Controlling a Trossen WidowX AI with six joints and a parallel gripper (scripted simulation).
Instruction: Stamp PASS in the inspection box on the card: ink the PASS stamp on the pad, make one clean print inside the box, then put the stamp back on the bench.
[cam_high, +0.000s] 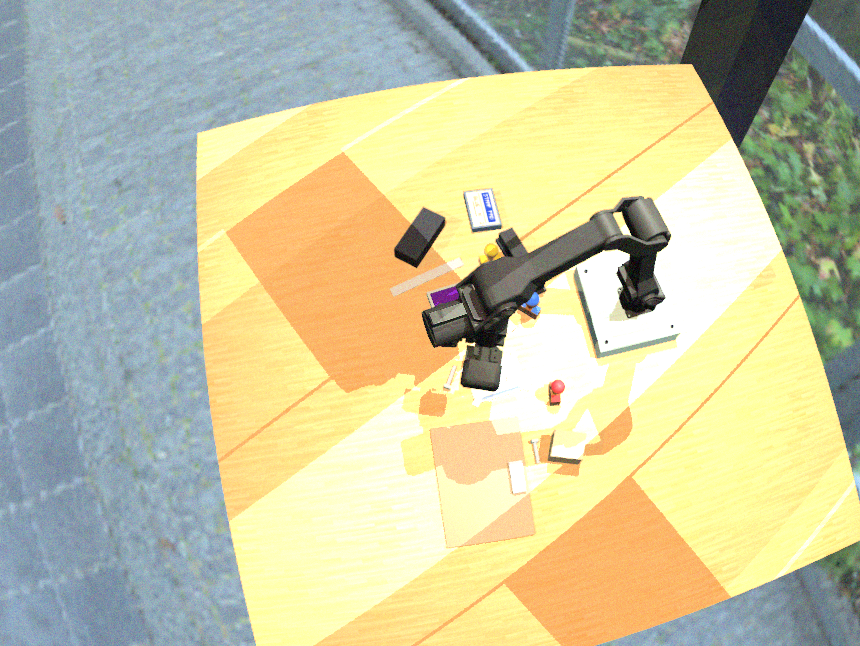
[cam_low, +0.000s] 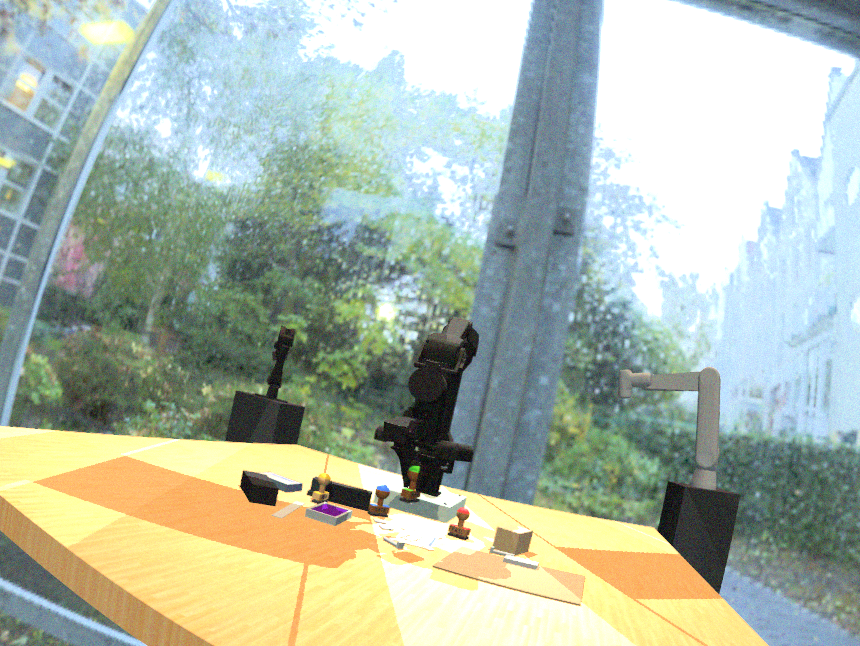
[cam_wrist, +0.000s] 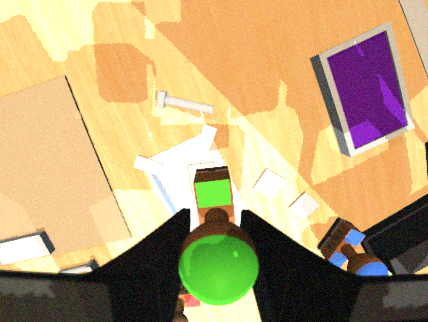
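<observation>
My gripper tip is now 140 mm to the left of the ink pad, 90 mm above it and 10 mm short of it. Round my gripper tip: white card (100 mm below, 20 mm to the left, 20 mm behind); red-knobbed stamp (120 mm behind, 90 mm to the left, 70 mm below); green-knobbed stamp (right at my gripper tip).
</observation>
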